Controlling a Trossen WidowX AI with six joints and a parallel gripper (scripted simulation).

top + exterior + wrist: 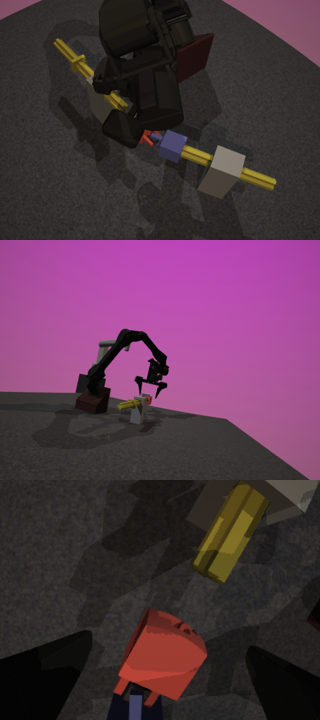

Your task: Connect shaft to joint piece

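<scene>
Now: the red joint piece 2 cm to the left of my gripper tip and 2 cm below it.
</scene>
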